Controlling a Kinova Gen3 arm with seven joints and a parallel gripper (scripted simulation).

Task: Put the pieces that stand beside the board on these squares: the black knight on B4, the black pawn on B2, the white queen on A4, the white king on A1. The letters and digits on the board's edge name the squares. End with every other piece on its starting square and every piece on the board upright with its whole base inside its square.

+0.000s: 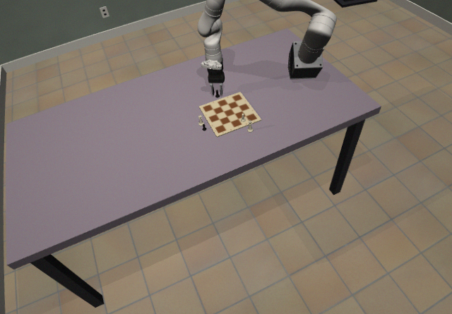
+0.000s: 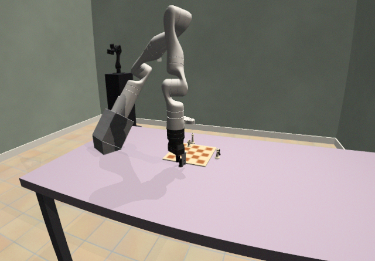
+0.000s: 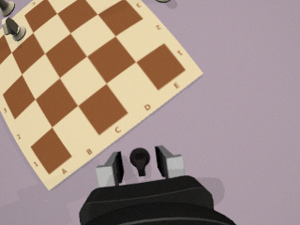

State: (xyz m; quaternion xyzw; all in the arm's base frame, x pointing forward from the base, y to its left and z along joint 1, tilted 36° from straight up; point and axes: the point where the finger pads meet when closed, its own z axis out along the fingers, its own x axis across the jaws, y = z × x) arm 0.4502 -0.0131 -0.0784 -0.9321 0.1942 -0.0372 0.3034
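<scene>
My hand is 2 cm above the black knight. Round my hand: black pawn 11 cm ahead, 20 cm to the left, 2 cm below; chessboard 2 cm behind, 14 cm to the left, 3 cm below.
</scene>
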